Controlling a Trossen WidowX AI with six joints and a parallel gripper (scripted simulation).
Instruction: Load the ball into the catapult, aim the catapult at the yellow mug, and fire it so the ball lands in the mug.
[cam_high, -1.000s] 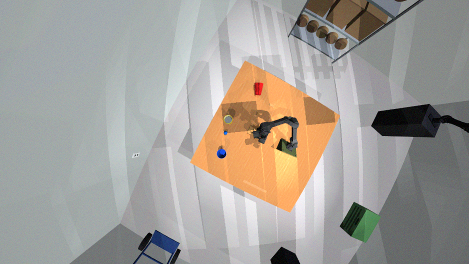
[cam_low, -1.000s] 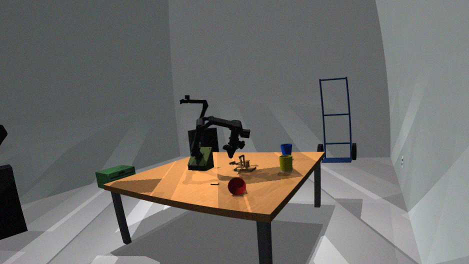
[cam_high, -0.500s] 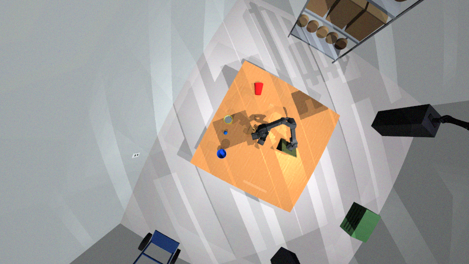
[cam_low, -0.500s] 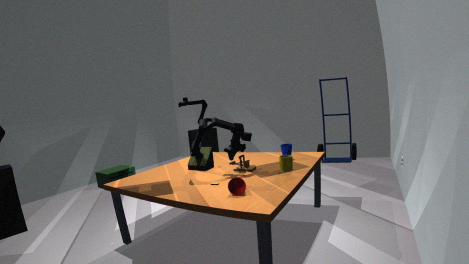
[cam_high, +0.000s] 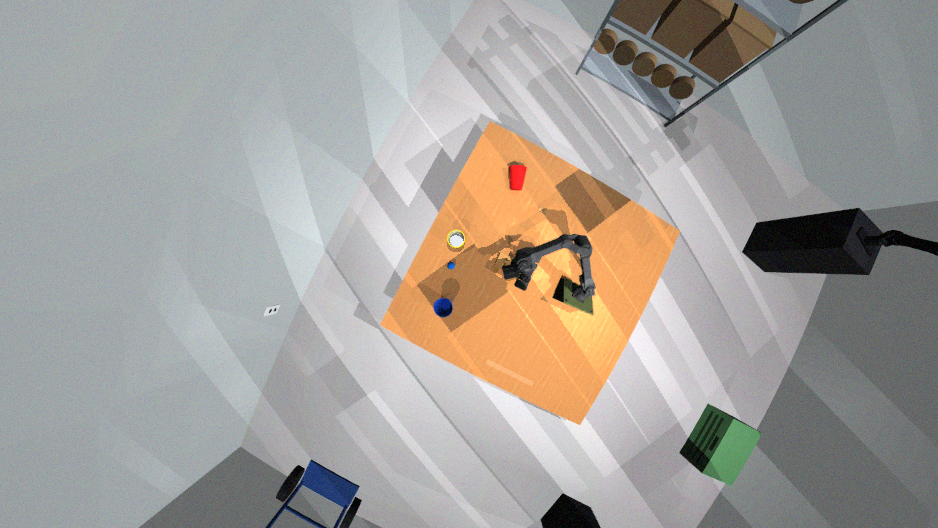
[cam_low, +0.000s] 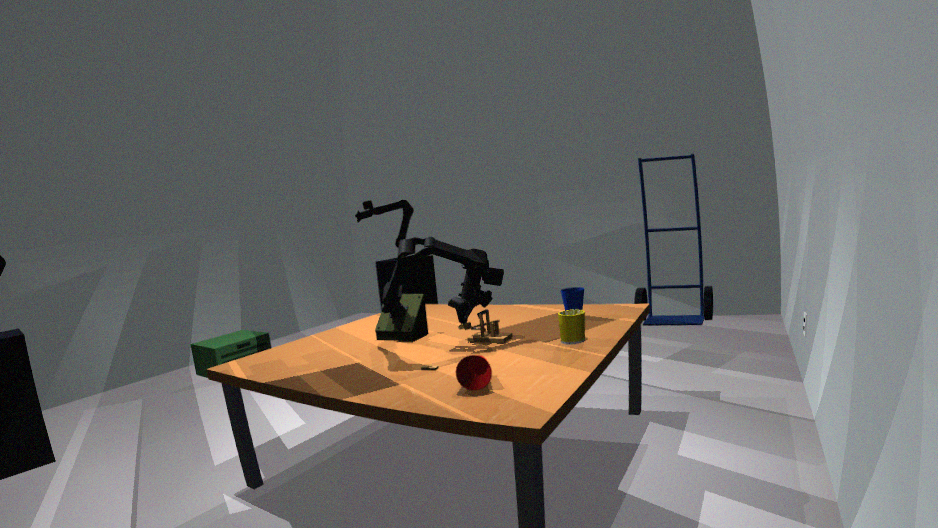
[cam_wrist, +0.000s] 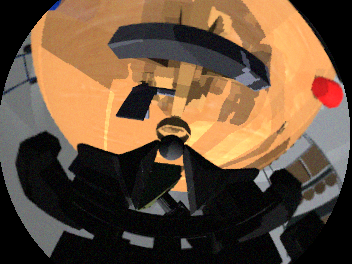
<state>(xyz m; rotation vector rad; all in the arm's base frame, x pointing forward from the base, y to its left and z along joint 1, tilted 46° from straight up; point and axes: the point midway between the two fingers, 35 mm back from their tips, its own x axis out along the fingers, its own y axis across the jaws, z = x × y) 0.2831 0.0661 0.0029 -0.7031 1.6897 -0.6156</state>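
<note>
Right now the dark ball is 1 cm above my gripper tip. From my gripper tip the other things lie so: blue ball 36 cm ahead, 19 cm to the left, 5 cm below; then tan stick 34 cm to the right, 11 cm ahead, 7 cm below; then wooden catapult 7 cm ahead, 3 cm to the left, 2 cm below.
</note>
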